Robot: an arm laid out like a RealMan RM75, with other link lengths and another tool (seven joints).
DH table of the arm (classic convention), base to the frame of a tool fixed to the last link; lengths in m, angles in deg. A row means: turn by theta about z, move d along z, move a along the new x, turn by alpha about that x. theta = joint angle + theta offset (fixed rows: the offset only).
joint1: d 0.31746; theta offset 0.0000; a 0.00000; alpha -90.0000
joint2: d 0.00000; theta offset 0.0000; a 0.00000; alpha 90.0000
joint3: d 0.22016; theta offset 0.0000; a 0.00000; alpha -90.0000
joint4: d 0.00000; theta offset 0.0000; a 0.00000; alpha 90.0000
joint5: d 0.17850; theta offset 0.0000; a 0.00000; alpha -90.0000
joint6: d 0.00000; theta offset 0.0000; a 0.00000; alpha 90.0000
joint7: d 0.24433; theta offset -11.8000; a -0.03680; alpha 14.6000
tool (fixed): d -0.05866; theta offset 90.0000; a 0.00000; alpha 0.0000
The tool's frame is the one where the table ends.
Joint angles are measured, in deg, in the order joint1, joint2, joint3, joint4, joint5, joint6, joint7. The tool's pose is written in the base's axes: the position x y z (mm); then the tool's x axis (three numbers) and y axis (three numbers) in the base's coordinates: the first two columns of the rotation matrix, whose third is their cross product. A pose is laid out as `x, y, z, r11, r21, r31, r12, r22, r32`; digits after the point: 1 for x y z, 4 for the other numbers.
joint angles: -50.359 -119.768 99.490 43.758 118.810 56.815 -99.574
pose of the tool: -159.7, 313.0, -53.0, 0.0171, -0.9167, -0.3991, -0.9841, -0.0859, 0.1552
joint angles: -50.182 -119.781 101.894 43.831 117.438 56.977 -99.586
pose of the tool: -160.7, 305.2, -57.2, 0.0080, -0.9283, -0.3717, -0.9835, -0.0745, 0.1647
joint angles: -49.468 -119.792 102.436 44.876 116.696 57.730 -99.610
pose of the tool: -159.2, 300.0, -58.3, 0.0132, -0.9345, -0.3557, -0.9851, -0.0732, 0.1557
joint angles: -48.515 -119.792 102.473 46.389 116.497 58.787 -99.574
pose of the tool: -157.7, 295.6, -58.0, 0.0152, -0.9395, -0.3422, -0.9868, -0.0693, 0.1465
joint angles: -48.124 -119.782 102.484 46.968 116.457 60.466 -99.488
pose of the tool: -158.6, 290.0, -57.3, 0.0160, -0.9481, -0.3175, -0.9861, -0.0674, 0.1516
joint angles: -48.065 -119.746 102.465 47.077 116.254 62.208 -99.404
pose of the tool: -159.6, 284.5, -56.4, 0.0190, -0.9567, -0.2904, -0.9850, -0.0677, 0.1588
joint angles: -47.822 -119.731 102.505 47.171 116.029 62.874 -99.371
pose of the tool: -160.5, 281.6, -56.2, 0.0245, -0.9599, -0.2792, -0.9846, -0.0715, 0.1595
